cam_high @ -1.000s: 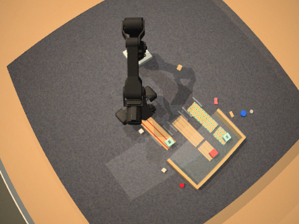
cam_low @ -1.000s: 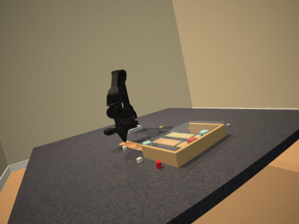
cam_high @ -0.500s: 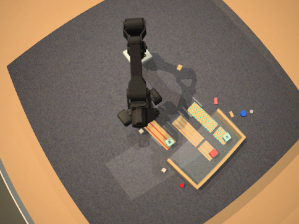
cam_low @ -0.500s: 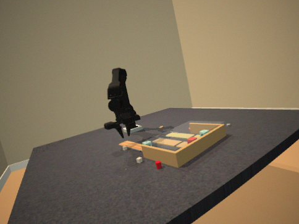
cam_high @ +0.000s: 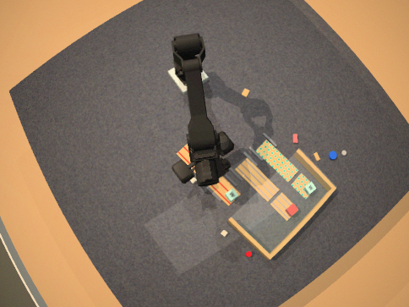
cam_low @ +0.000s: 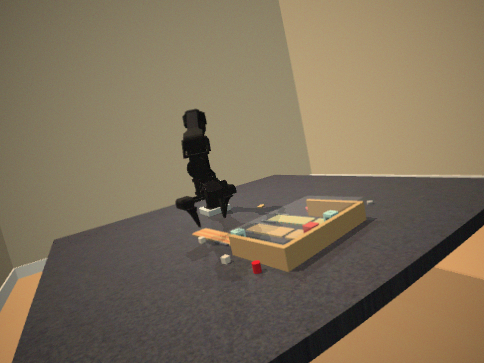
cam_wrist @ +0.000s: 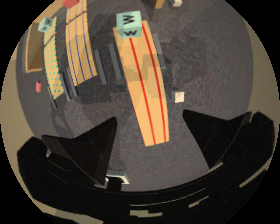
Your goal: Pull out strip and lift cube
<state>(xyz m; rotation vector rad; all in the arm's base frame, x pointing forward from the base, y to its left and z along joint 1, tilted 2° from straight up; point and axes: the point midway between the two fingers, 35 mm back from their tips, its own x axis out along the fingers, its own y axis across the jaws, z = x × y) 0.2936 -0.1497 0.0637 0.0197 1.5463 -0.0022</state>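
My gripper tip is 20 mm short of the strip and 40 mm above it. Also, from my gripper tip: red cylinder: 320 mm ahead, 60 mm to the right, 30 mm below; then pink block: 110 mm ahead, 310 mm to the left, 40 mm below; then blue disc: 240 mm ahead, 380 mm to the left, 40 mm below.
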